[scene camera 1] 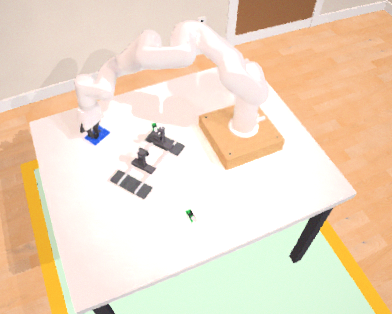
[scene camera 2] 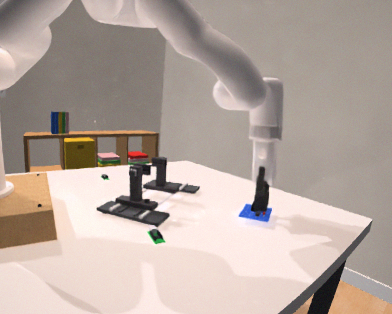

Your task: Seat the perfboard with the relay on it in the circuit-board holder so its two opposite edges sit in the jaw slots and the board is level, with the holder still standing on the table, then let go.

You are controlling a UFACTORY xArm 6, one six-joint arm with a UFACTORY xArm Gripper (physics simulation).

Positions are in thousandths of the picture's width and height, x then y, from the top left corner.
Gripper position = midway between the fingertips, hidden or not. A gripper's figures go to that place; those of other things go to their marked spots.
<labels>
My gripper (scene camera 2: 667, 664) is 0.60 m from the lens. A dark circuit-board holder (scene camera 2: 341, 661) is 0.58 m from the lens.
</labels>
